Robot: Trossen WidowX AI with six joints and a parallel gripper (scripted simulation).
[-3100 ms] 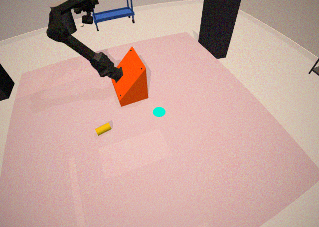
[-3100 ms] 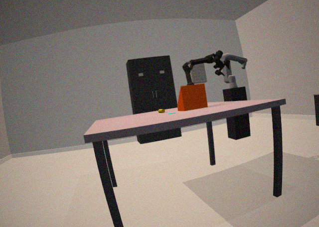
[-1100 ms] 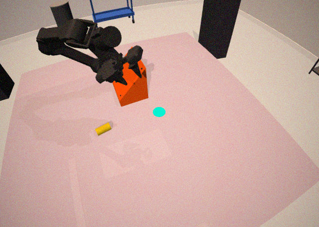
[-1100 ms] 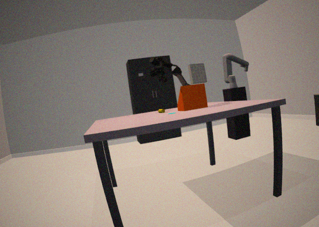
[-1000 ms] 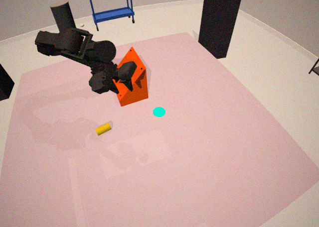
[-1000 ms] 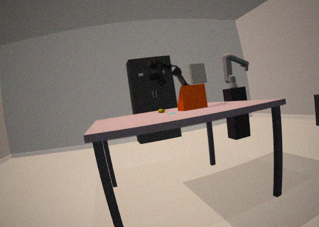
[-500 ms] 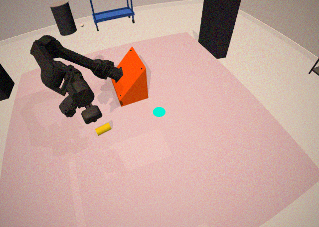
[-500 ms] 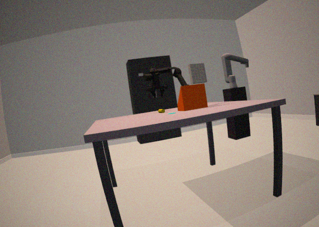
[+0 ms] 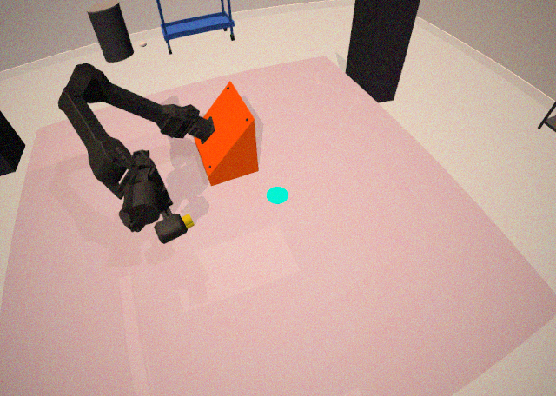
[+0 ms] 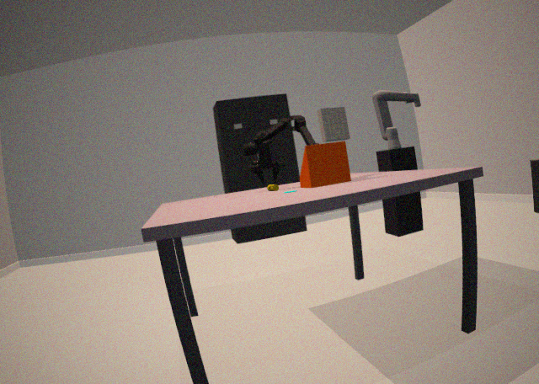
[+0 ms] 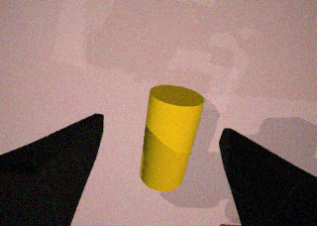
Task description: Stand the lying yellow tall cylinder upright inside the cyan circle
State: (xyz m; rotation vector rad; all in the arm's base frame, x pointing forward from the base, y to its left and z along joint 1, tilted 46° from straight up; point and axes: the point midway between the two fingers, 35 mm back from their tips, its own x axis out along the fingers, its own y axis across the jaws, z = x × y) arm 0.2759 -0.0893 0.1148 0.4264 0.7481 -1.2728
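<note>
My gripper tip is now 2 cm to the right of the yellow cylinder, 2 cm above it and 1 cm past it. Also, from my gripper tip: cyan circle (29 cm to the left, 4 cm below, 4 cm behind).
</note>
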